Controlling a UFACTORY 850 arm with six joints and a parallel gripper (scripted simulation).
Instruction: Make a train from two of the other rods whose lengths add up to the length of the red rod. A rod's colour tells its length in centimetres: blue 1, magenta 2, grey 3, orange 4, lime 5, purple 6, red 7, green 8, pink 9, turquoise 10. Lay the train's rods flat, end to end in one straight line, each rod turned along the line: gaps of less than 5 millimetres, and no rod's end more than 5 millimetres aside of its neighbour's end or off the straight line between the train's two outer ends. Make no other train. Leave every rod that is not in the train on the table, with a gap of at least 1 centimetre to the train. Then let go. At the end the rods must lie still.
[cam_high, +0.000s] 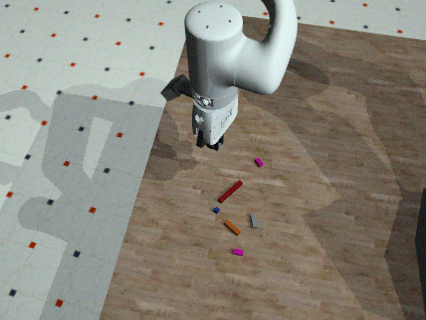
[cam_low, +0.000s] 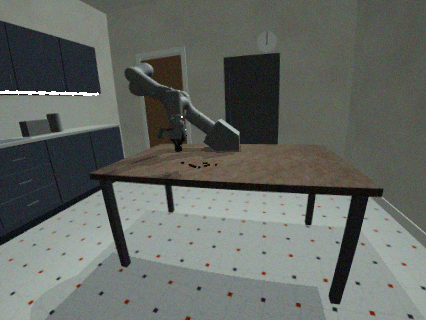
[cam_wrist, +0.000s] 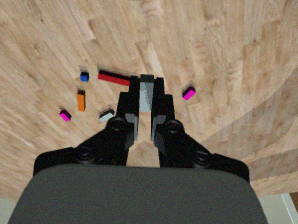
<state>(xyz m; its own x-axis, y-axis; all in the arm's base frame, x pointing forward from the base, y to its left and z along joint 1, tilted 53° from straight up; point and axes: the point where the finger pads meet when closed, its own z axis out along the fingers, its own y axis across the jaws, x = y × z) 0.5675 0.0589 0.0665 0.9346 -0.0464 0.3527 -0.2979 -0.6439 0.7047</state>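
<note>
My gripper is now 140 mm to the right of the orange rod, 120 mm above it and 80 mm past it. Round my hand: blue rod 120 mm below, 110 mm to the left, 30 mm behind; then red rod 120 mm below, 60 mm to the left, 50 mm behind; then grey rod 20 mm below.
</note>
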